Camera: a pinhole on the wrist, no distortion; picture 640 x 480 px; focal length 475.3 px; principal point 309.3 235.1 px. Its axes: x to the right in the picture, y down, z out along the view. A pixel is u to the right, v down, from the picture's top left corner.
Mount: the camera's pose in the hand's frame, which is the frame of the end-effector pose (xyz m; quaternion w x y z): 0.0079 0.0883 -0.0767 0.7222 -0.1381 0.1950 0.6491
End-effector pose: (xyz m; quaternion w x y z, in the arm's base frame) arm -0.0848 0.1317 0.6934 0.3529 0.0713 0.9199 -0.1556
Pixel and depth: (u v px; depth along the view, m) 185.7 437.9 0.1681
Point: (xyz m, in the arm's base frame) 0.0446 0.2247 0.6274
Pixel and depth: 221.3 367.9 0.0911
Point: -0.0413 0.2378 0.6627
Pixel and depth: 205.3 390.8 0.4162
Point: 0.2486 0.2149 0.4653
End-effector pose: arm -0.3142 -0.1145 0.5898 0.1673 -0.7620 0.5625 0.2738
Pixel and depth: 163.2 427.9 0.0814
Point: -0.4217 -0.1287 0.5998
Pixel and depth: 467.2 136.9 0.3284
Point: -0.6340 -0.2156 0.4086
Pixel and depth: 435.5 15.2 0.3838
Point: -0.6252 -0.2783 0.3030
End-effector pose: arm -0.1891 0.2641 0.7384 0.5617 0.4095 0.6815 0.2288
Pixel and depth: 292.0 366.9 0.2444
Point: 0.0126 0.3252 0.8734
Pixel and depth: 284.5 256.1 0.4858
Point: 0.2458 0.3992 0.8443
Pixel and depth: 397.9 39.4 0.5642
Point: 0.2689 0.6876 0.7823
